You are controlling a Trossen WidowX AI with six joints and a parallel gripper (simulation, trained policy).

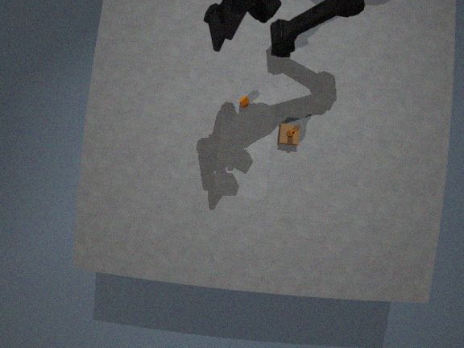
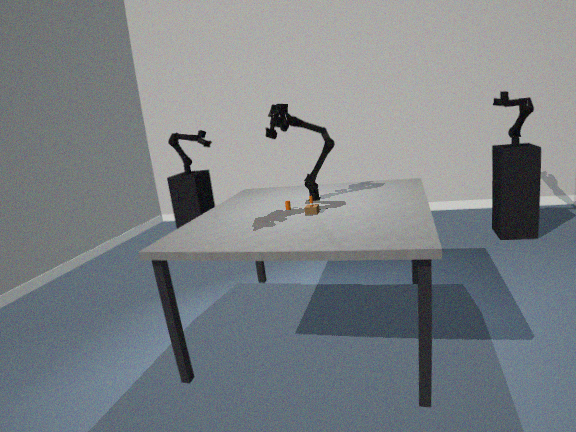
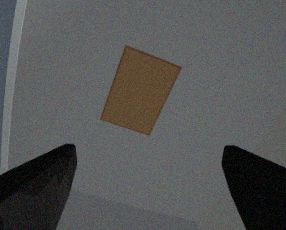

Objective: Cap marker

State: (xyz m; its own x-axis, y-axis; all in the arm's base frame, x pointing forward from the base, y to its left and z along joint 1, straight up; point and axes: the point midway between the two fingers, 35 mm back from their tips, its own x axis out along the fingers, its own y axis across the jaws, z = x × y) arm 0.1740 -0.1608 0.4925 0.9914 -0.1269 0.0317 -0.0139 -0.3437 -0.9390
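My gripper tip is 6 cm to the right of the orange cap and 47 cm above it. From my gripper tip the other things lie so: tan holder block (9 cm ahead, 22 cm to the left, 48 cm below); then orange marker (9 cm ahead, 22 cm to the left, 42 cm below).
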